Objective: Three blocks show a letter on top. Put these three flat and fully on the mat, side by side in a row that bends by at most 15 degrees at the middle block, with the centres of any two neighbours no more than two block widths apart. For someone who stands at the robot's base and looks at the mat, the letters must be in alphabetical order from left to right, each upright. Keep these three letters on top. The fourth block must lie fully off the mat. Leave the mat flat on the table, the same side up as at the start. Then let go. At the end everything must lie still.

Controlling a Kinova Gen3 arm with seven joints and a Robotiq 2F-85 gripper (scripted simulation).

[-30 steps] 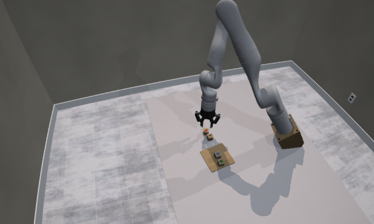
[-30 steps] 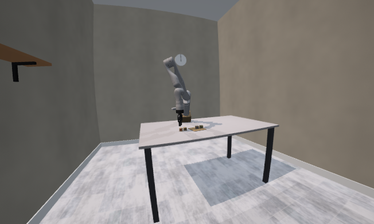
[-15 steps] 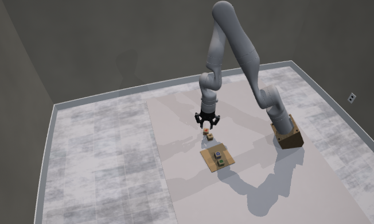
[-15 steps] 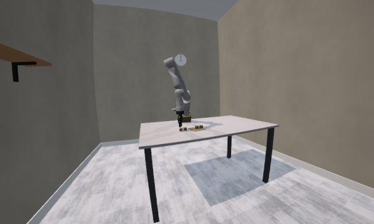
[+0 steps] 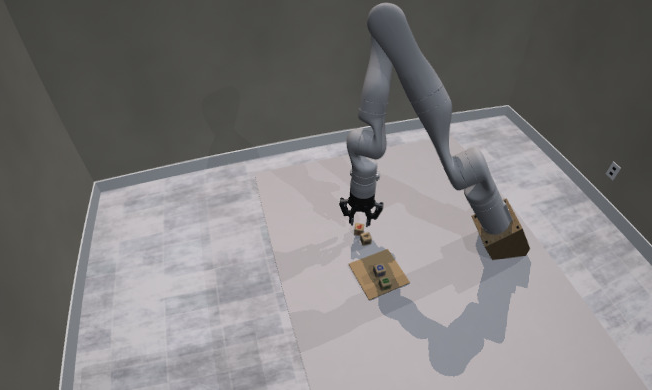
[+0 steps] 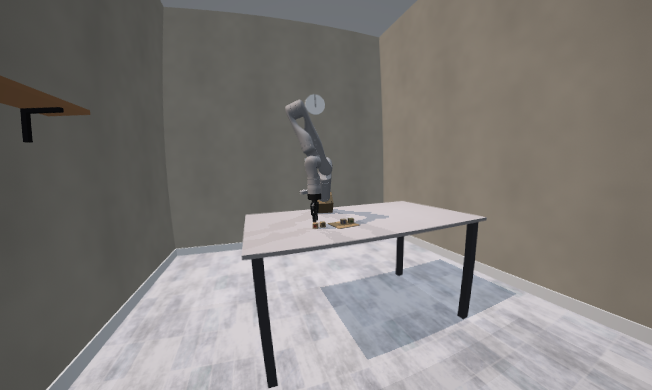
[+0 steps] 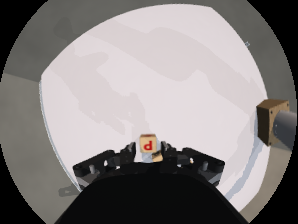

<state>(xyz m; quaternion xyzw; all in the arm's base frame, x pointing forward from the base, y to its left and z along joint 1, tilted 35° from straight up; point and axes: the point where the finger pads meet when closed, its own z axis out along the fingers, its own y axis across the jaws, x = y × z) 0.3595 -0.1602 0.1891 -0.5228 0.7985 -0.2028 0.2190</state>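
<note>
The block is 10 mm behind my hand, 40 mm to the left of it and 40 mm below it. The rest, counted from my hand: tan mat: 170 mm to the left, 50 mm below.
</note>
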